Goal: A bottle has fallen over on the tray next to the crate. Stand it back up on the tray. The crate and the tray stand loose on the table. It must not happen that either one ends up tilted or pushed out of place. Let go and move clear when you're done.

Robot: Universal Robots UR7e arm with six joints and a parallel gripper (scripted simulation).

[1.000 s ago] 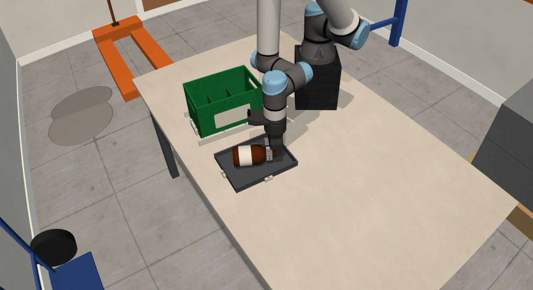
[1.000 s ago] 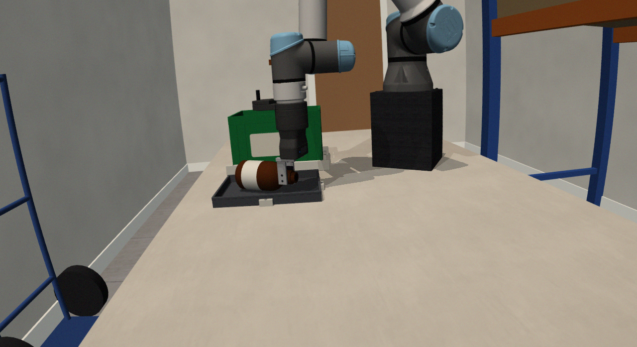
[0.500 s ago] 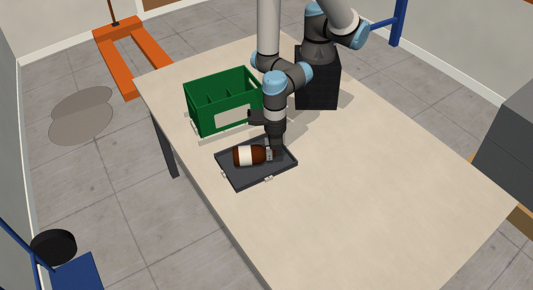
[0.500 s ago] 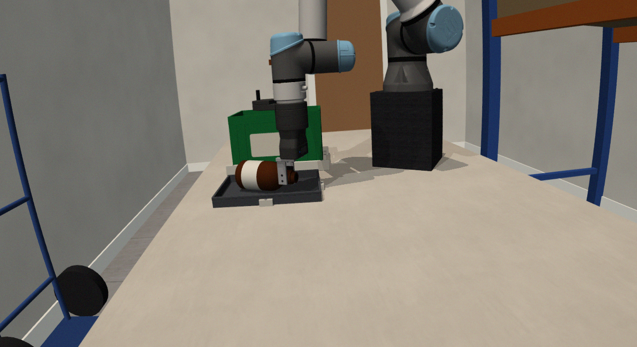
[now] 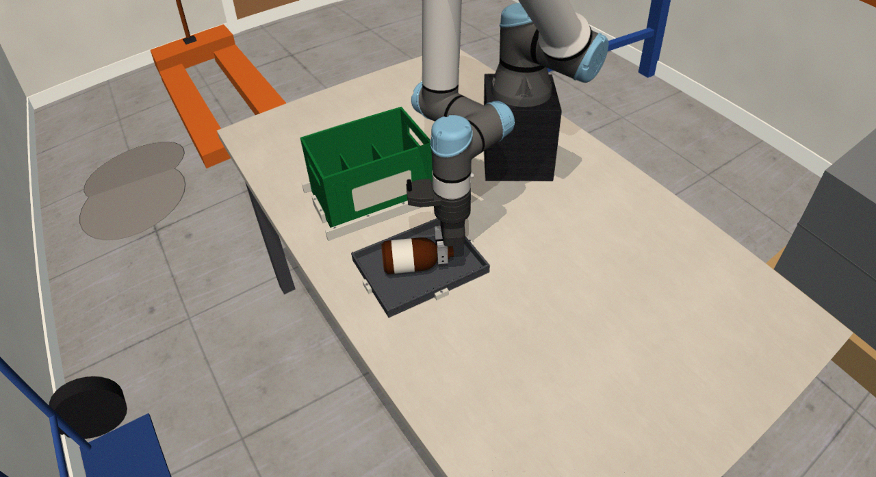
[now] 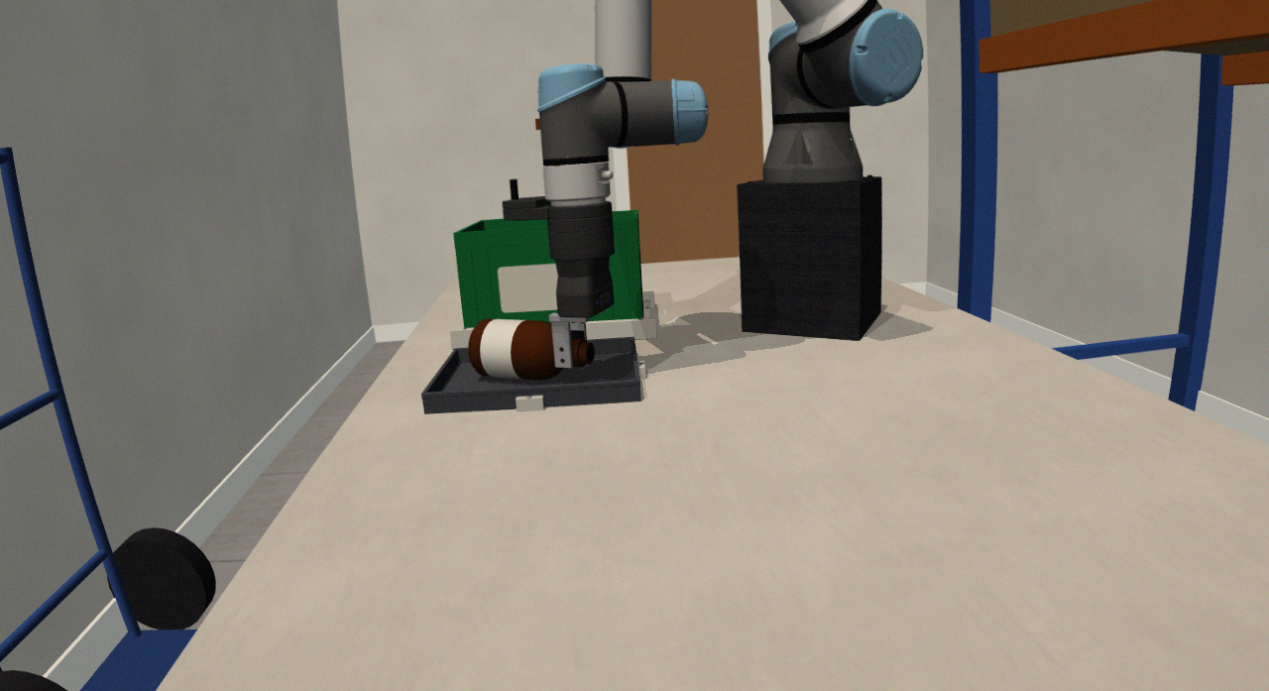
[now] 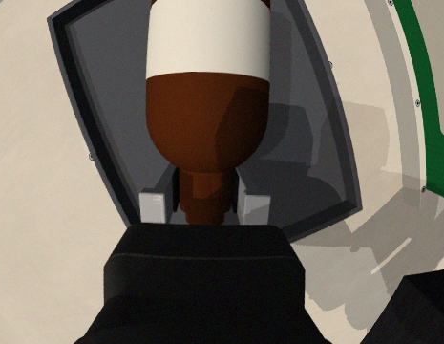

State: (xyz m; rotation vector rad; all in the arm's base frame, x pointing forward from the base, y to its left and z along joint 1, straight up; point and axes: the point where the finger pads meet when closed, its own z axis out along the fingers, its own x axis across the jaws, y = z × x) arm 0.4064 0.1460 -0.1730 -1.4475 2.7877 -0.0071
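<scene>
My hand is 40 mm short of the brown bottle, 30 mm to the left of it and 10 mm above it. The rest, counted from my hand: green crate 300 mm to the right, 40 mm above, 30 mm behind; then tray 40 mm ahead, 30 mm to the right, 30 mm below.
</scene>
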